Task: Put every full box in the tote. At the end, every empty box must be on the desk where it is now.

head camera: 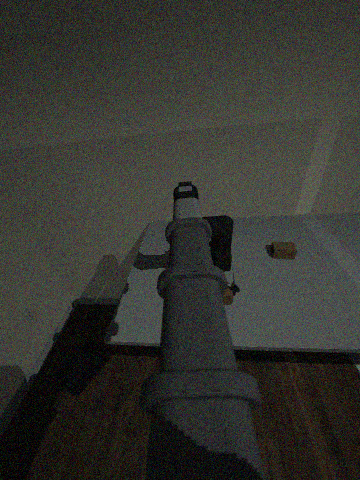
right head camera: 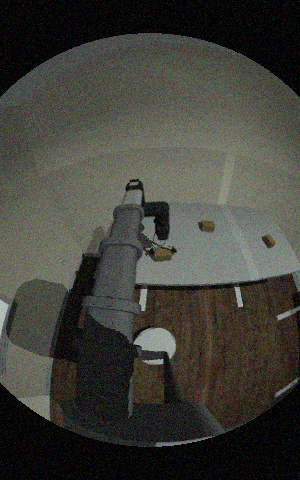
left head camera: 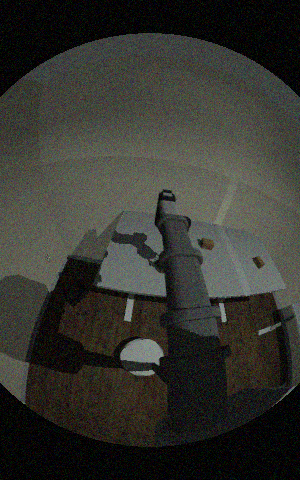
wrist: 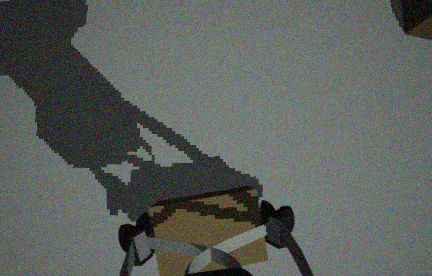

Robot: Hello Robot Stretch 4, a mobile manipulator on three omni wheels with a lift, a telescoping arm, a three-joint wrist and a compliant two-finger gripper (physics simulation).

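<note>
My gripper [right head camera: 162, 251] [wrist: 206, 222] is shut on a brown cardboard box [head camera: 228, 296] [right head camera: 161, 256] [wrist: 207, 220], one fingertip at each side. The box is low over the left part of the pale desk [head camera: 300, 310] [left head camera: 135, 270] [right head camera: 185, 267] [wrist: 325, 150]; its shadow meets its far edge in the wrist view. Whether it touches the desk I cannot tell. A second box [head camera: 284, 250] [left head camera: 206, 244] [right head camera: 206, 226] [wrist: 420, 15] stands to the right, apart from it. A third box [left head camera: 258, 262] [right head camera: 269, 241] stands farther right. Whether the boxes are full or empty is hidden. I cannot make out the tote.
My telescoping arm [head camera: 195, 320] [left head camera: 185, 280] [right head camera: 117, 270] reaches across the desk and hides part of it. A round white disc [left head camera: 142, 347] [right head camera: 157, 342] lies in front of the desk, over the dark wooden floor [head camera: 310, 420] [left head camera: 95, 400] [right head camera: 225, 360]. A wall rises behind the desk. The light is dim.
</note>
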